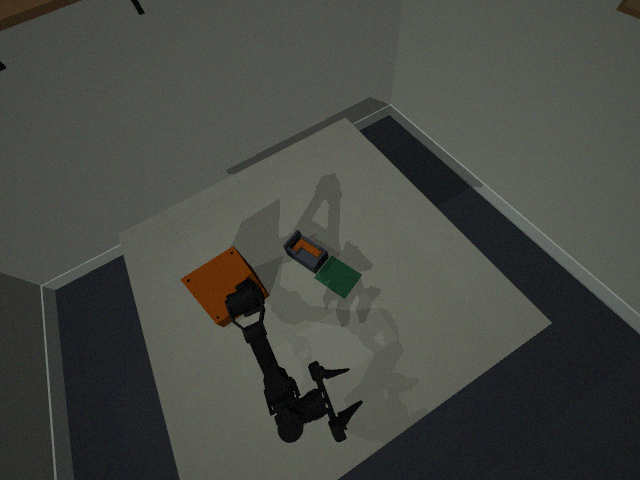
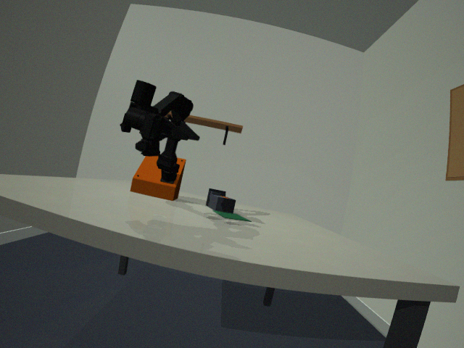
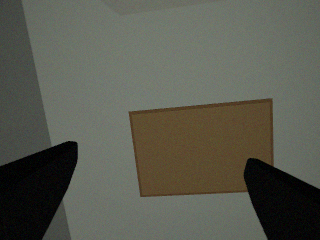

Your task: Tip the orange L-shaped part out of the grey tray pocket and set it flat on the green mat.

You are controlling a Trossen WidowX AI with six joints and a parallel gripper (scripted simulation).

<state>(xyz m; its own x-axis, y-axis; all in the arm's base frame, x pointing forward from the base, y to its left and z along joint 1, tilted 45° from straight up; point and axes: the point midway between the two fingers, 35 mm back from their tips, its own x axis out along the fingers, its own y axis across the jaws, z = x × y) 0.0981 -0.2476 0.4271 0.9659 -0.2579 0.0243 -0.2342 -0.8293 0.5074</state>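
Now: the orange L-shaped part 51 cm to the left of my gripper tip, 17 cm below it and 13 cm ahead of it. Round my gripper tip: green mat (35 cm to the left, 24 cm below, 18 cm ahead).
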